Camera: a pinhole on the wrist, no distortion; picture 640 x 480 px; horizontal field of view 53.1 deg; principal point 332.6 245.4 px. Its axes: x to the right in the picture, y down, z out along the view. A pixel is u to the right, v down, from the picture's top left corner.
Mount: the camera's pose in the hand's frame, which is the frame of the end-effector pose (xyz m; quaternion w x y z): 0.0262 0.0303 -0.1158 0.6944 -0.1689 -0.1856 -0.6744
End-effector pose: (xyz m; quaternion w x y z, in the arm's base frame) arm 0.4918 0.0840 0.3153 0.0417 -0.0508 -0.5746 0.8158
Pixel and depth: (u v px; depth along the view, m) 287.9 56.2 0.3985
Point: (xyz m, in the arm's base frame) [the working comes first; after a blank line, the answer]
In the camera's frame: -0.0278 -0.1177 0.3985

0.5641 -0.2138 0.1619
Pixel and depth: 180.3 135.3 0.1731
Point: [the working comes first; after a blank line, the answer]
In the camera's frame: -0.0412 -0.0298 0.1731

0.4979 0.0186 0.1801
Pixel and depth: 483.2 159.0 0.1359
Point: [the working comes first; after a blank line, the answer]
In the camera's frame: 0.0320 -0.0183 0.1359

0.4843 0.0448 0.2575
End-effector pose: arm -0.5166 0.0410 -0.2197 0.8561 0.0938 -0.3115 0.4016
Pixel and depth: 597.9 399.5 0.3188
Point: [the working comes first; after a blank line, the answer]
In the camera's frame: 0.1321 0.0767 0.3188

-0.6284 0.0553 0.0123
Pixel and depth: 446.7 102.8 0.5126
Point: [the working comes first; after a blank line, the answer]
In the camera's frame: 0.0913 -0.1141 0.5126

-0.8829 -0.0478 -0.0034
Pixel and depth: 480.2 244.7 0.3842
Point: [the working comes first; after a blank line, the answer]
In the camera's frame: 0.0885 -0.0004 0.3842

-0.7331 0.0350 -0.0150
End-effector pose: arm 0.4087 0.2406 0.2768 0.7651 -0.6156 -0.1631 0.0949
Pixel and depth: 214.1 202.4 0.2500
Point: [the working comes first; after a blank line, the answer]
In the camera's frame: -0.0463 -0.0168 0.2500

0.3909 0.3567 0.1058
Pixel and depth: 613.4 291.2 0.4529
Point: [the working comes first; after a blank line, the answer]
In the camera's frame: 0.1986 0.0324 0.4529

0.3206 0.6185 0.2792
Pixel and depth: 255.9 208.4 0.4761
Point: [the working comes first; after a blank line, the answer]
In the camera's frame: -0.0570 -0.0275 0.4761

0.3106 0.5523 0.0243
